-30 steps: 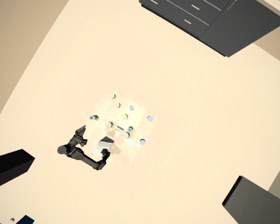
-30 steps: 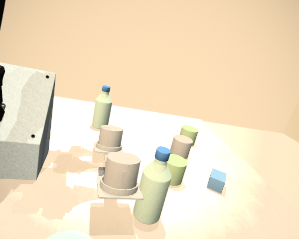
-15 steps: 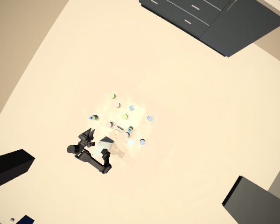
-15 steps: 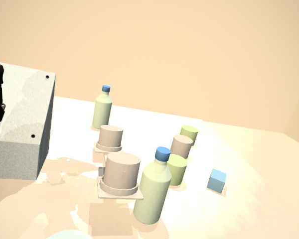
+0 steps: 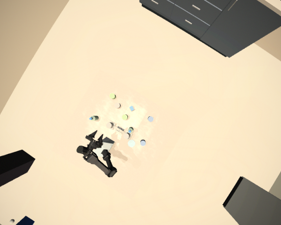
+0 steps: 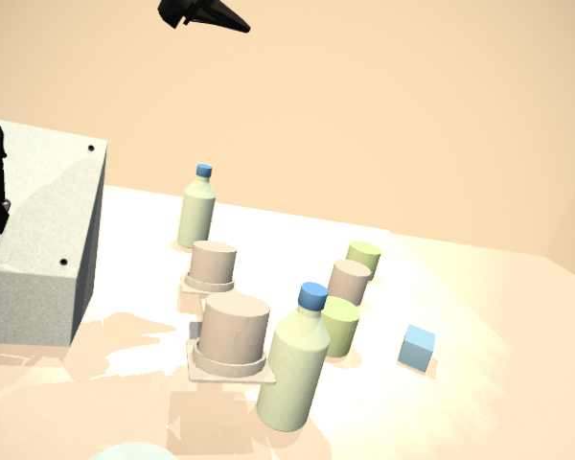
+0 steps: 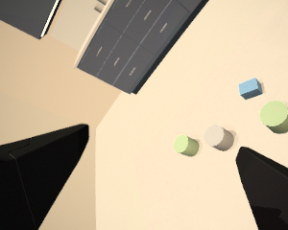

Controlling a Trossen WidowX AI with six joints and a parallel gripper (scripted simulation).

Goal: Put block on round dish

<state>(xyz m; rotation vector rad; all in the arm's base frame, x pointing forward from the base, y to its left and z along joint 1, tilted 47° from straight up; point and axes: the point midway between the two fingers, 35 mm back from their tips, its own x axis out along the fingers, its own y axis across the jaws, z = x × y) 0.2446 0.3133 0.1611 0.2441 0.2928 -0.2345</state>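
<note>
Now: the pale grey block 41 cm below my gripper tip and 3 cm to the left of it. Also, from my gripper tip: round dish 45 cm below, 33 cm to the right, 6 cm behind; balance beam 41 cm below, 10 cm to the right, 1 cm ahead; blue cube 43 cm below, 33 cm ahead, 8 cm to the right.
</note>
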